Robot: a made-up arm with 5 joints.
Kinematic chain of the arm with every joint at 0, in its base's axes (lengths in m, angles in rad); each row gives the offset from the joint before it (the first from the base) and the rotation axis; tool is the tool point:
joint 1: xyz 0 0 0.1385 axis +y
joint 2: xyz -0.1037 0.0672 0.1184 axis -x
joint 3: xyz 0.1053 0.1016 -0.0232 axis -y
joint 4: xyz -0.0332 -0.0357 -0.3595 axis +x
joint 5: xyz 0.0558 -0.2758 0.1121 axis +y
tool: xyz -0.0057 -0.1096 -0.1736
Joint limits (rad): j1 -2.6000..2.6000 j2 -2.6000..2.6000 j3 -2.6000..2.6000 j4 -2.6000..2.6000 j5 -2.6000..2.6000
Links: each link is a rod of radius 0.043 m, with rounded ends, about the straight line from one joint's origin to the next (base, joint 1, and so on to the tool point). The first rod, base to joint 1, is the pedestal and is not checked.
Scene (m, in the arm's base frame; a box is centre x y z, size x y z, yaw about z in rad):
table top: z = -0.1
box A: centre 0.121 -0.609 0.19 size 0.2 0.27 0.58 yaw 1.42
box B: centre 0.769 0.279 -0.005 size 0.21 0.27 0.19 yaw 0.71
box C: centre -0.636 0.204 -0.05 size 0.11 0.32 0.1 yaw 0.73
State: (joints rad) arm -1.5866 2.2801 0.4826 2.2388 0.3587
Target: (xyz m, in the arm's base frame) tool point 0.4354 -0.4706 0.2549
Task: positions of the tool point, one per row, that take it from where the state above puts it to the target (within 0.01 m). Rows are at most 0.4 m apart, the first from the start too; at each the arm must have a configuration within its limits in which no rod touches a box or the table.
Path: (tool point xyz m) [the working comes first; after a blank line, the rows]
Joints at the target: -0.8405 1.4647 0.6591 2.1084 0.3363
Straight joint move there: touches box A.

1: 0.0242 -0.5342 0.6068
2: 0.3171 -0.3452 0.6838
3: 0.5064 -0.0995 0.6679
4: 0.5570 0.1131 0.6503
5: 0.6065 -0.0430 0.5631
6: 0.5965 -0.2092 0.4681
7: 0.5340 -0.3588 0.3652
8: 0.4354 -0.4706 0.2549

